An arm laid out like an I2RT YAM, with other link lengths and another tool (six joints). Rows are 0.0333 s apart.
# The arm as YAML. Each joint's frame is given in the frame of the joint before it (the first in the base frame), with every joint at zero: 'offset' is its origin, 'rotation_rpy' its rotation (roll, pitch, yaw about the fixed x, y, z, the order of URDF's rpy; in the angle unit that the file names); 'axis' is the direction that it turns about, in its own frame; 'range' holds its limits. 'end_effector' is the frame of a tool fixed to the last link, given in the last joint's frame.
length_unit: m
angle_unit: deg
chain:
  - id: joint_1
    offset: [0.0, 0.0, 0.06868]
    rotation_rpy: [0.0, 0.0, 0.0]
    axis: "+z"
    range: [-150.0, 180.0]
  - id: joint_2
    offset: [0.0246, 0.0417, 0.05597]
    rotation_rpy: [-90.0, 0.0, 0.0]
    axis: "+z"
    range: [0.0, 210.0]
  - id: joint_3
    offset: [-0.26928, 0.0, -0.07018]
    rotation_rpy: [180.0, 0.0, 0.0]
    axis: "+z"
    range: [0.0, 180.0]
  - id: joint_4
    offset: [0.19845, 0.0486, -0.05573]
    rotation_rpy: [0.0, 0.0, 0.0]
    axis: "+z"
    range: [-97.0, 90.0]
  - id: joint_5
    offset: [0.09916, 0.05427, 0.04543]
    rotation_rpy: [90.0, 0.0, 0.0]
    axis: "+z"
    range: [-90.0, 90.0]
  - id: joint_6
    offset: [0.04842, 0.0, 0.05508]
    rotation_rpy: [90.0, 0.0, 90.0]
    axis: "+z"
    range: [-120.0, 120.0]
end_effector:
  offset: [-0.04, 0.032, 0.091]
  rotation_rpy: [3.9, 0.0, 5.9]
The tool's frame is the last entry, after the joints.
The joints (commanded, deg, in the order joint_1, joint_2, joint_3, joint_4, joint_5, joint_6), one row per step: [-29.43 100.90 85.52 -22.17 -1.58 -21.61]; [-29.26 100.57 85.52 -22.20 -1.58 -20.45]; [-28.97 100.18 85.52 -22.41 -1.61 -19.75]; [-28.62 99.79 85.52 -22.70 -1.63 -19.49]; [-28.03 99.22 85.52 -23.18 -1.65 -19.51]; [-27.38 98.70 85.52 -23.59 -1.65 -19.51]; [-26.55 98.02 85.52 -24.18 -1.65 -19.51]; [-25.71 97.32 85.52 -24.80 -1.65 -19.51]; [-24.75 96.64 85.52 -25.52 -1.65 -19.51]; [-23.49 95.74 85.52 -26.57 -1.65 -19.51]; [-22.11 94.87 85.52 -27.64 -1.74 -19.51]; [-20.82 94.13 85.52 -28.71 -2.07 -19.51]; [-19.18 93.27 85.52 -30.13 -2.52 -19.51]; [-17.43 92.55 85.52 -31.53 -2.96 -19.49]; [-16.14 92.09 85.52 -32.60 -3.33 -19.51]
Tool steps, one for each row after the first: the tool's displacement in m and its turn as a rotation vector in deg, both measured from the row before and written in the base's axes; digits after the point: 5 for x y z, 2 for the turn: [0.00083 0.00206 0.00274 0.67 -0.69 -0.53]; [0.00041 0.00301 0.00251 0.42 -0.42 -0.11]; [0.00010 0.00328 0.00210 0.15 -0.19 0.21]; [-0.00005 0.00517 0.00273 -0.05 -0.08 0.62]; [0.00032 0.00540 0.00255 -0.05 -0.10 0.65]; [0.00007 0.00699 0.00315 -0.04 -0.08 0.83]; [-0.00017 0.00709 0.00316 -0.04 -0.07 0.84]; [-0.00022 0.00799 0.00270 0.02 0.04 0.96]; [-0.00089 0.01056 0.00323 0.06 0.14 1.26]; [-0.00087 0.01149 0.00293 0.13 0.16 1.45]; [-0.00112 0.01126 0.00208 0.31 0.23 1.55]; [-0.00195 0.01424 0.00190 0.45 0.43 2.00]; [-0.00198 0.01466 0.00101 0.49 0.56 2.08]; [-0.00183 0.01075 0.00018 0.38 0.52 1.59]
